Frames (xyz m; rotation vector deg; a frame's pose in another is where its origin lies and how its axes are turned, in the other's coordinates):
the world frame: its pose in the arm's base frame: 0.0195 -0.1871 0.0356 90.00 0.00 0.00
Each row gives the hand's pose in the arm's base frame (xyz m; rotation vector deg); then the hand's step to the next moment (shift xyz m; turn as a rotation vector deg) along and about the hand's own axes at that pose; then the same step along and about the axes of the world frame.
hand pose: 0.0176 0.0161 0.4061 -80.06 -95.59 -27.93
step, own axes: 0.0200 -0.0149 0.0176 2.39 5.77 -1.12
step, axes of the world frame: -0.0199 0.0103 -0.0207 5.82 1.20 -2.22
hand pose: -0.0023 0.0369 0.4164 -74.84 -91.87 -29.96
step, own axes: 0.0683 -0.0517 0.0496 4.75 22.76 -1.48
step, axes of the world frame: -0.0645 0.0494 -0.0565 21.58 -0.59 -8.76
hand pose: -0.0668 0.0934 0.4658 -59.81 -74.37 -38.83
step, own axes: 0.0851 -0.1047 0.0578 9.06 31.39 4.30
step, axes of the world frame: -0.1014 0.1040 -0.0212 27.47 1.29 -18.15
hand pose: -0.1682 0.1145 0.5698 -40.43 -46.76 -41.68
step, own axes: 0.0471 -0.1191 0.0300 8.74 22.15 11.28
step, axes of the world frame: -0.0827 0.0854 0.0563 17.37 6.94 -18.56
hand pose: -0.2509 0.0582 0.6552 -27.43 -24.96 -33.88
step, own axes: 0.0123 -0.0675 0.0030 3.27 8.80 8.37
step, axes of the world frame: -0.0332 0.0289 0.0527 5.78 5.78 -9.56
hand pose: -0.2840 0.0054 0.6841 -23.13 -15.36 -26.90
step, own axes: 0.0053 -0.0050 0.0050 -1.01 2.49 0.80
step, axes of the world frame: 0.0013 0.0078 0.0039 0.22 -0.41 -2.76
